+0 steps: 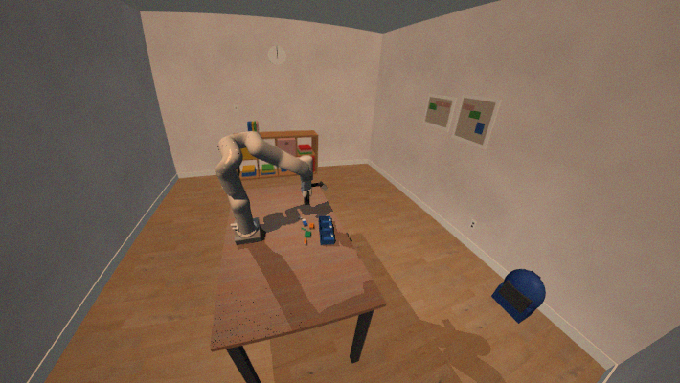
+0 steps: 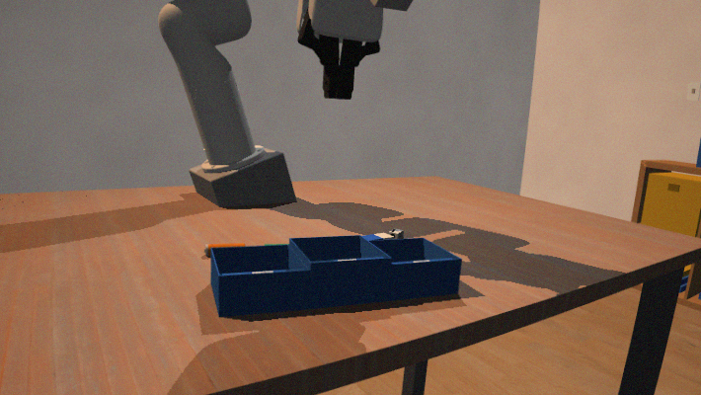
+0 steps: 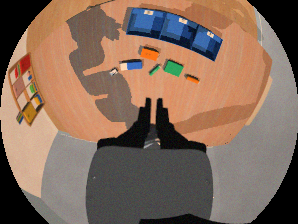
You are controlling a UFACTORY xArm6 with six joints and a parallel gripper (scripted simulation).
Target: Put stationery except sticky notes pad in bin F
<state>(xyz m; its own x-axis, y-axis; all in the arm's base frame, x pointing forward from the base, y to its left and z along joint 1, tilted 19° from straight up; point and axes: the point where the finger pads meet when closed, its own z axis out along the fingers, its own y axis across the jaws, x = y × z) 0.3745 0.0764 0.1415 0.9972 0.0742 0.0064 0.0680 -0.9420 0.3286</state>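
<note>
Now: hand 120 mm short of the three joined blue bins, 50 mm to the left of it and 200 mm above it. The rest, counted from my hand: orange block (30 mm ahead, 10 mm to the left, 210 mm below); thin green stick (20 mm behind, 210 mm below); green block (10 mm behind, 60 mm to the right, 220 mm below).
</note>
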